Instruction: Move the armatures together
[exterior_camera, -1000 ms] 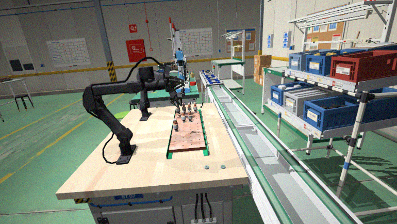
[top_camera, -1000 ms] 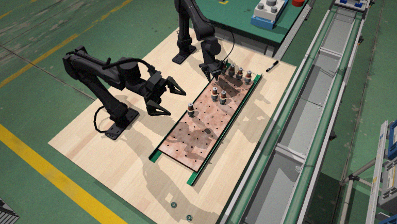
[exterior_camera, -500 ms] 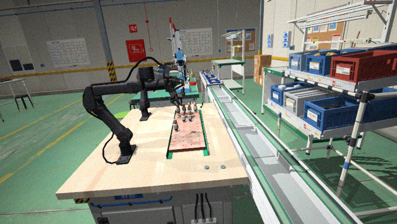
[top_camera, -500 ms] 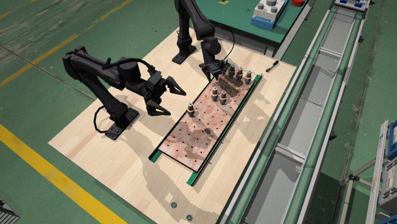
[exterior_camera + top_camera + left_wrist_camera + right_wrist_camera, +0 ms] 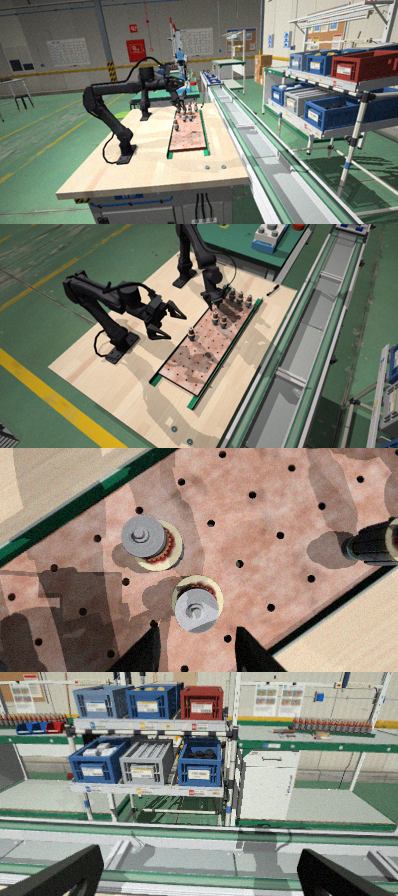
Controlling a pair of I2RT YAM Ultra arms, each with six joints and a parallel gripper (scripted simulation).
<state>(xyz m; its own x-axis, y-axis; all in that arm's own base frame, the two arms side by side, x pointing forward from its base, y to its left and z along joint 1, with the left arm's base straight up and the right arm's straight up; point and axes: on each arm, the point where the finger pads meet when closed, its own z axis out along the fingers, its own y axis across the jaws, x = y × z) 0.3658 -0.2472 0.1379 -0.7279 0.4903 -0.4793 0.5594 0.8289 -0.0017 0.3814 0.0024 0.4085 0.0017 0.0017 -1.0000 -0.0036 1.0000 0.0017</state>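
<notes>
Right now the copper-coloured board is 30 mm ahead of my left hand, 90 mm to the right of it and 120 mm below it. Also, from my left hand: black marker 210 mm ahead, 440 mm to the left, 130 mm below.
</notes>
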